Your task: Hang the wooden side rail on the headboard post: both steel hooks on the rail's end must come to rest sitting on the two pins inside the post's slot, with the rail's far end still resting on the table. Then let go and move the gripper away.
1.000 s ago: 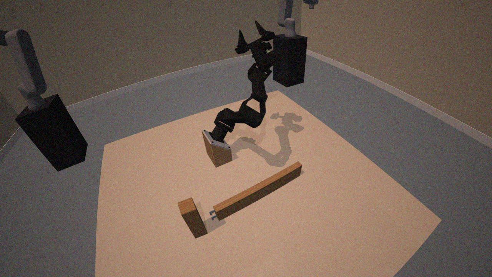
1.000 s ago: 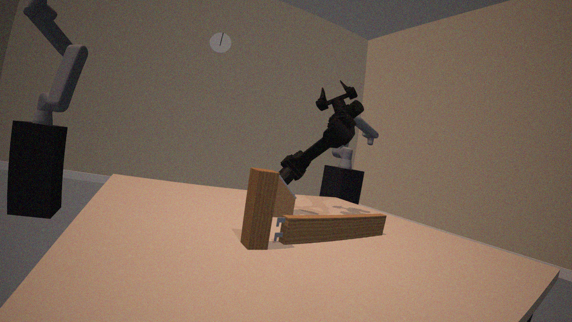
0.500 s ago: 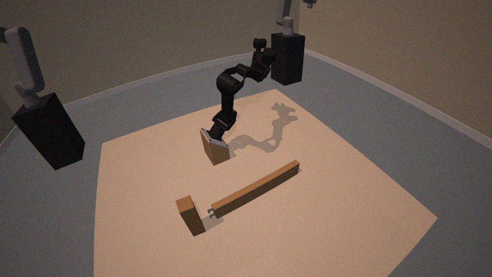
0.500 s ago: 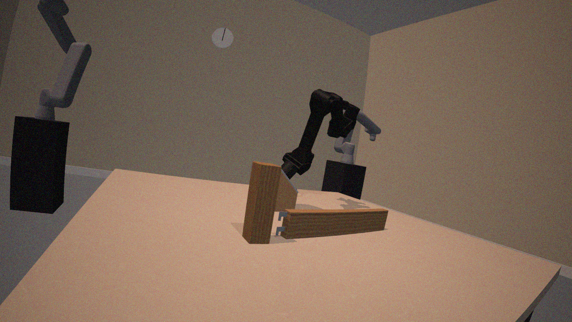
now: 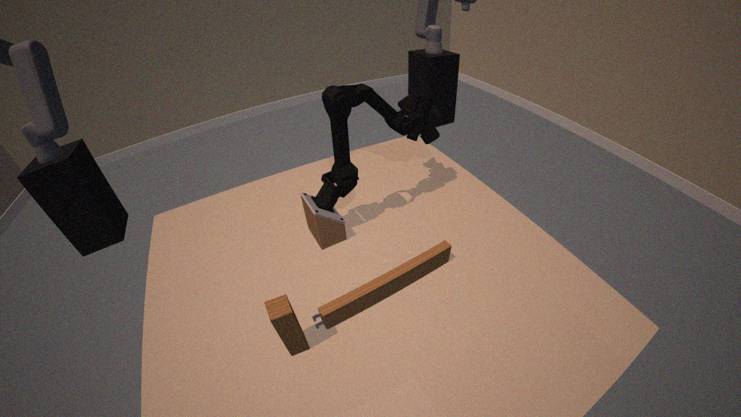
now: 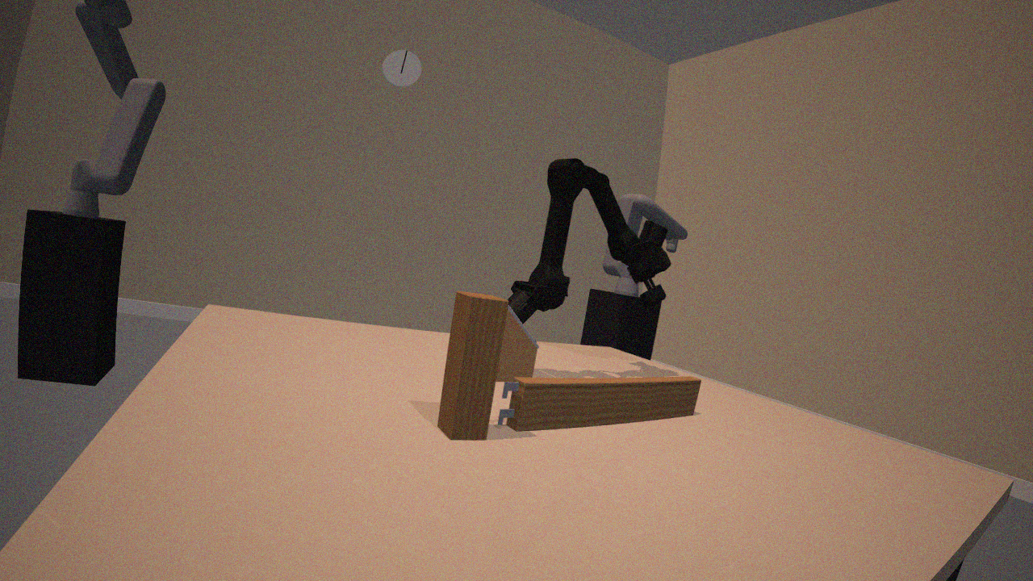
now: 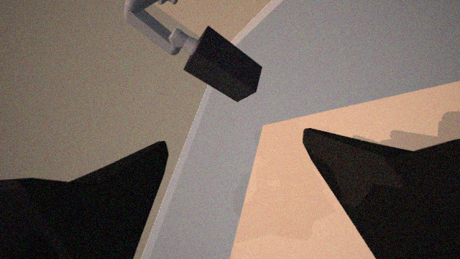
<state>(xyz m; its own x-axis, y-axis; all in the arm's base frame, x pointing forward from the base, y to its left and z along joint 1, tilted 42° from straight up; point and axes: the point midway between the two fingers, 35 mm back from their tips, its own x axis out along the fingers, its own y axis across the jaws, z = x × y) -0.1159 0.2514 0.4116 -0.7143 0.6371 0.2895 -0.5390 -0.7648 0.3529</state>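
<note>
The headboard post is 48 cm ahead of my gripper tip, 72 cm to the right of it and 16 cm below it.
</note>
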